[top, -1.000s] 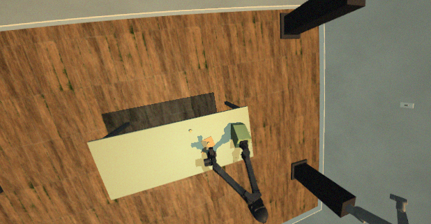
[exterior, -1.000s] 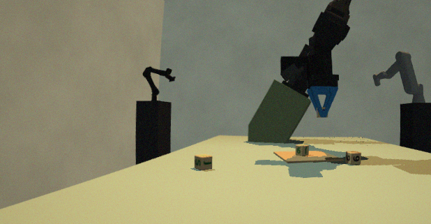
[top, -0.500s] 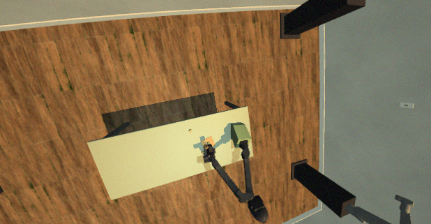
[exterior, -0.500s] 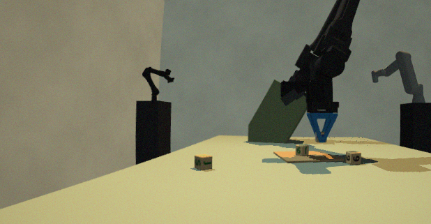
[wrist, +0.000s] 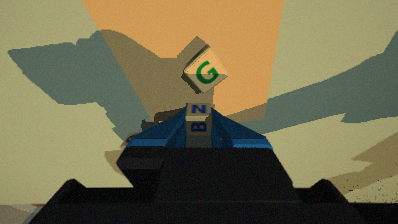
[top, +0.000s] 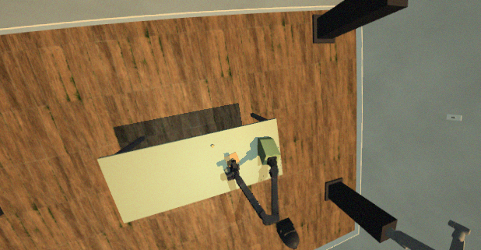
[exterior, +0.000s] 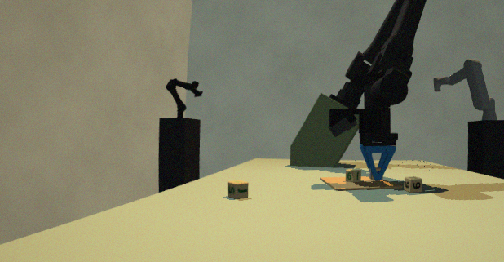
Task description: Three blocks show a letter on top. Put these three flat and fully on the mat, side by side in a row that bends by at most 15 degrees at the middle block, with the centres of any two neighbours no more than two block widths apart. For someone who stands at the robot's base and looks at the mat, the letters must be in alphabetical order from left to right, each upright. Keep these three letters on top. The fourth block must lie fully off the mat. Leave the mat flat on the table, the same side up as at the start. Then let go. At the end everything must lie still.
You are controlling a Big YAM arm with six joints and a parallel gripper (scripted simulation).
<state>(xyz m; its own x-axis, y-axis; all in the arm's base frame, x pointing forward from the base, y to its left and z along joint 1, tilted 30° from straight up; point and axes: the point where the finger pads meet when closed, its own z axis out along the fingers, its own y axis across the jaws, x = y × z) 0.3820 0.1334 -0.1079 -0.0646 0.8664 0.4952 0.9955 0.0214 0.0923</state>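
My hand is right at the block. Also, from my hand: orange mat 40 mm to the right, 20 mm below.
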